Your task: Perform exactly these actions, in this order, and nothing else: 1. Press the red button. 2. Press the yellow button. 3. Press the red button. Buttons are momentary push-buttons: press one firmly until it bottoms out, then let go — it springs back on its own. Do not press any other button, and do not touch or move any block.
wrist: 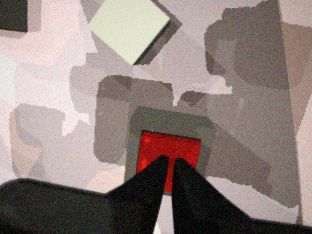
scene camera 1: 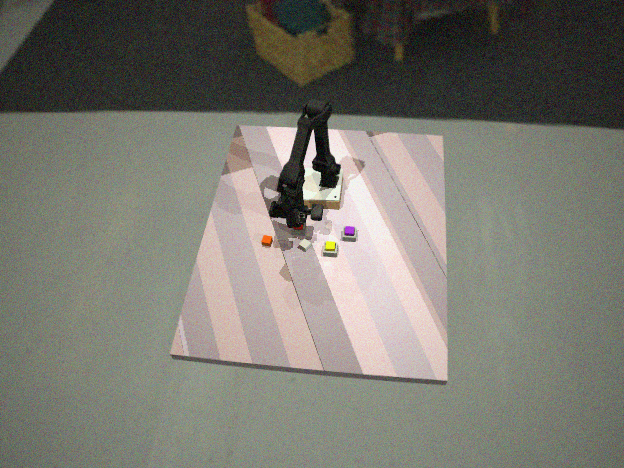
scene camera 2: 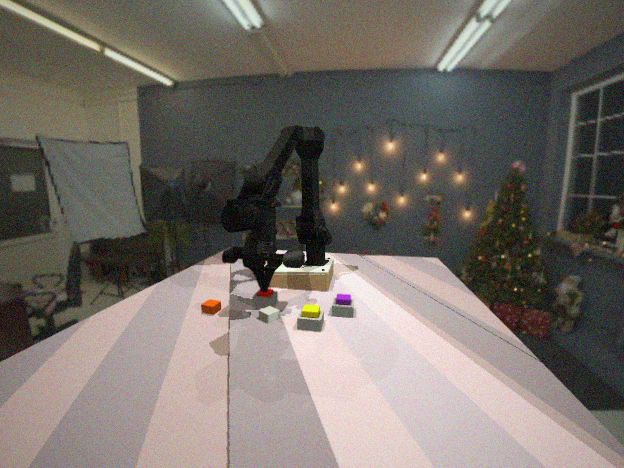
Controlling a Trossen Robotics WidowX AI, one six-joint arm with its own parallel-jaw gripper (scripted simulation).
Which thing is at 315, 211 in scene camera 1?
My gripper.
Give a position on a red button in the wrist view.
At 153, 145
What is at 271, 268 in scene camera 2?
My gripper.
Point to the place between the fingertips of my gripper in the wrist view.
At 170, 164
